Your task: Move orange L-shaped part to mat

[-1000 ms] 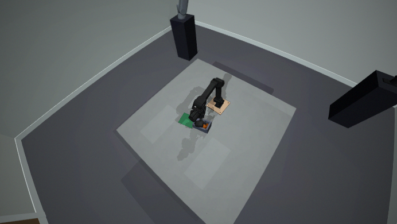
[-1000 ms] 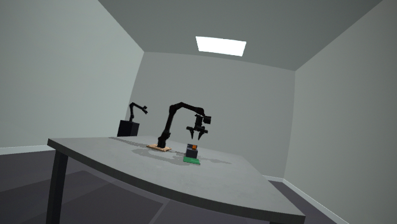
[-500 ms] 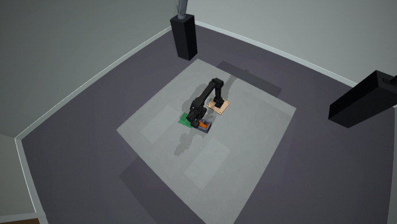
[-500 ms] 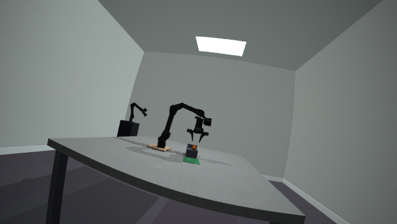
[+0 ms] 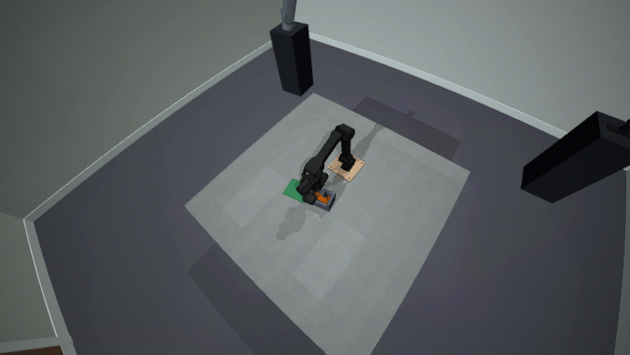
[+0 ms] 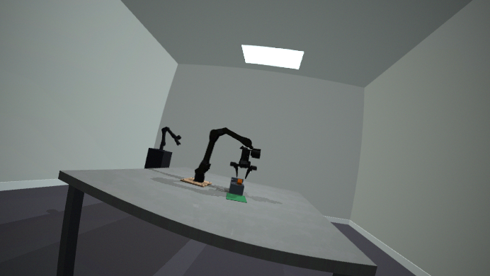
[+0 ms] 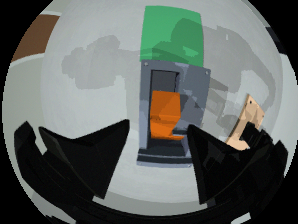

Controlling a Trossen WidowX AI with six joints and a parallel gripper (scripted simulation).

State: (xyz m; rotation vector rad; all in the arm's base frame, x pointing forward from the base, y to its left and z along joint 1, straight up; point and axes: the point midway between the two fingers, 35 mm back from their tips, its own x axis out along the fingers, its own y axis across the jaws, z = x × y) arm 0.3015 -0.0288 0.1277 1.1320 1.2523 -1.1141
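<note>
The orange L-shaped part is 60 mm below my gripper tip, 30 mm to the left of it and 20 mm behind it. Also, from my gripper tip: green mat: 150 mm to the right, 120 mm below.
</note>
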